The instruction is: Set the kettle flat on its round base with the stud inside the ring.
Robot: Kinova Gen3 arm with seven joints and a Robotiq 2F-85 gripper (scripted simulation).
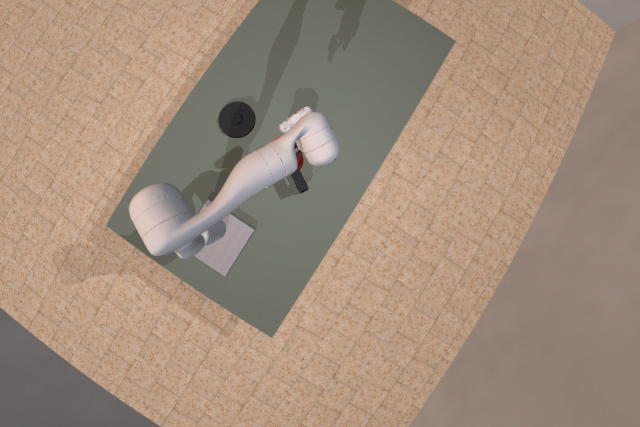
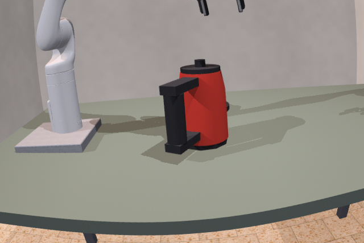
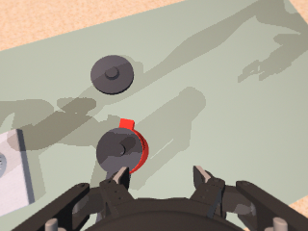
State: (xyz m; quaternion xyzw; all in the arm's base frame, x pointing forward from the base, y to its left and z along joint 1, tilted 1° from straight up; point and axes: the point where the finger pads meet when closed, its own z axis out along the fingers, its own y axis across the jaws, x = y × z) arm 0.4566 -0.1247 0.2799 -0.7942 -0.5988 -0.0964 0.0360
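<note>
The red kettle lies 70 mm behind my hand, 20 mm to the left of it and 210 mm below it. The rest, counted from my hand: black round base (50 mm behind, 320 mm to the left, 300 mm below).
</note>
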